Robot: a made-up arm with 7 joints.
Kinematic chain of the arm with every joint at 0, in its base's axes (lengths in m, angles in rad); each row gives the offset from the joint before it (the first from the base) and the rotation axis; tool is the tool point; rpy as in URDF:
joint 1: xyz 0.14 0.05 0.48 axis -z
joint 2: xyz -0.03 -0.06 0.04 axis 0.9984 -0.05 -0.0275
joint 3: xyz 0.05 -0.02 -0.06 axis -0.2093 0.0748 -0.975
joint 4: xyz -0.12 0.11 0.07 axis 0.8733 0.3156 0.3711
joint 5: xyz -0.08 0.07 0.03 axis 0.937 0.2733 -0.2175
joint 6: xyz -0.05 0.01 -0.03 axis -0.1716 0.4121 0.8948
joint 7: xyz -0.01 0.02 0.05 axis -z
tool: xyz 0.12 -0.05 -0.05 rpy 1.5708 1.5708 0
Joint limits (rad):
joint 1: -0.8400..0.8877
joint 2: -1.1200..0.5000
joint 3: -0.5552..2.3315
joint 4: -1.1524..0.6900
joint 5: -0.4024..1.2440
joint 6: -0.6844..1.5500
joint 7: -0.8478..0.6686
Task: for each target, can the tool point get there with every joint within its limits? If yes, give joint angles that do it. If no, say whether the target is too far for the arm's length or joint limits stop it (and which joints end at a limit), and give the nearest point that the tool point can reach.
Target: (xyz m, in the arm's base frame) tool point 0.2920 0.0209 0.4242
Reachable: yes | joints 0.6913 -0.1063 1.1141 -0.9247 1.0047 -0.3911 -0.6711
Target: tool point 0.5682 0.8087 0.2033
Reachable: no: too far | nearest point 0.4103 0.4155 0.3723 | short by 0.456 m
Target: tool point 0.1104 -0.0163 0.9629
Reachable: no: joint limits stop it (at a limit: joint 1, joint 2, joint 4, joint 5, joint 7) | nearest point 0.0426 0.0137 0.8474 | short by 0.137 m
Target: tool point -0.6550 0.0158 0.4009
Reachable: no: too far | nearest point -0.2735 0.0322 0.4567 | short by 0.386 m
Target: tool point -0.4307 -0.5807 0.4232
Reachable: no: too far | nearest point -0.1386 -0.2579 0.4684 | short by 0.438 m
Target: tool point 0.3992 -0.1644 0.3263
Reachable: yes | joints 0.5475 0.0409 1.9962 -0.3479 0.1813 0.7117 -0.6601
